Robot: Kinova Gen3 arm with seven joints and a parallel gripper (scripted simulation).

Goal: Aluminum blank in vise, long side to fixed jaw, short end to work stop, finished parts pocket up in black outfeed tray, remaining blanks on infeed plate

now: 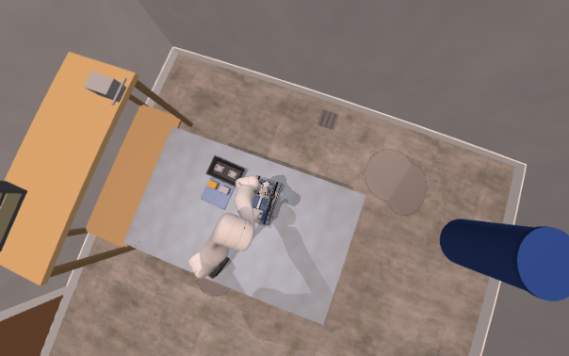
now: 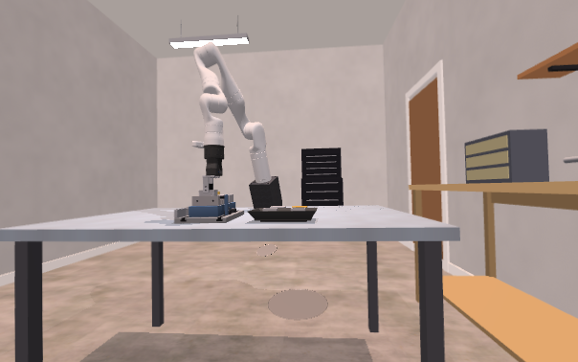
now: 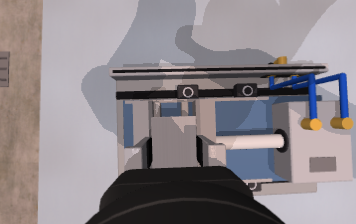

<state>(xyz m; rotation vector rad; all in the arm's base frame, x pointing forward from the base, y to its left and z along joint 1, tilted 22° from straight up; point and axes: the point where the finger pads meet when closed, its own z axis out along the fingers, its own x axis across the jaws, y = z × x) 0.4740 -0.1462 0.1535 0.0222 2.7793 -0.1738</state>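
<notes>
The vise is 70 mm behind my hand, 10 mm to the left of it and 90 mm below it. Also, from my hand: yellow brass blank (60 mm behind, 360 mm to the left, 100 mm below).
</notes>
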